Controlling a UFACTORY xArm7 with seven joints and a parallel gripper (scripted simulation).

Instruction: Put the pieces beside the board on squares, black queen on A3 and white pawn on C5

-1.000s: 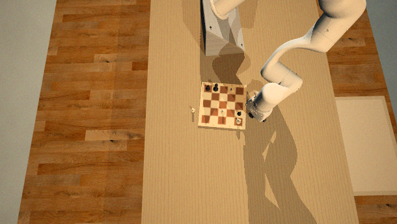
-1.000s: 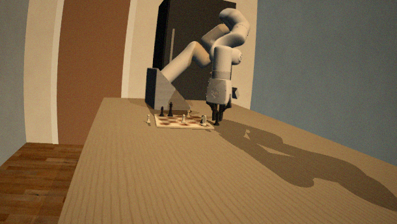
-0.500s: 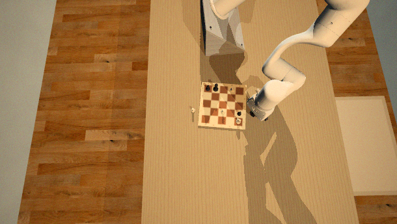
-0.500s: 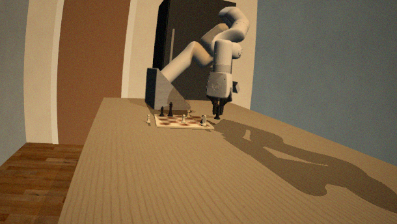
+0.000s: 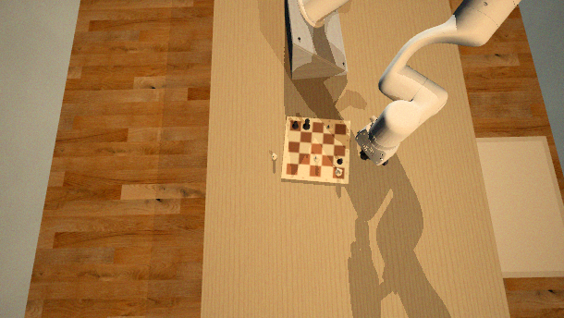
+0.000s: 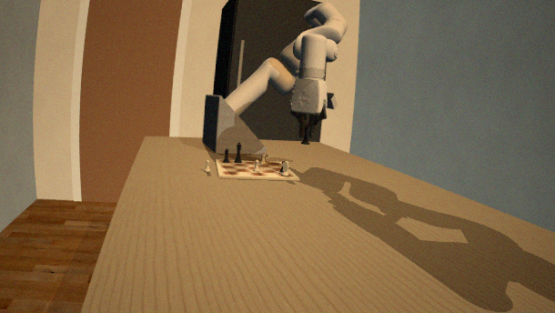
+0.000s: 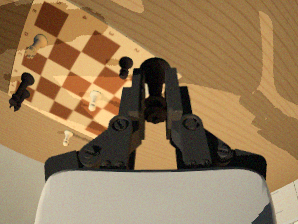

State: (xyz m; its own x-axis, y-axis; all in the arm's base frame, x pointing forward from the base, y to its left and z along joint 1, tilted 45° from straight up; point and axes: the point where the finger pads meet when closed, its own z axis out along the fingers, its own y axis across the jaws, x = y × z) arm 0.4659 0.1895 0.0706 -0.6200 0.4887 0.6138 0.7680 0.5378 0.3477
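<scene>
My gripper is now 14 cm to the left of the chessboard, 13 cm above it and 4 cm past it. Round my hand: black pawn 11 cm below, 6 cm to the right.
</scene>
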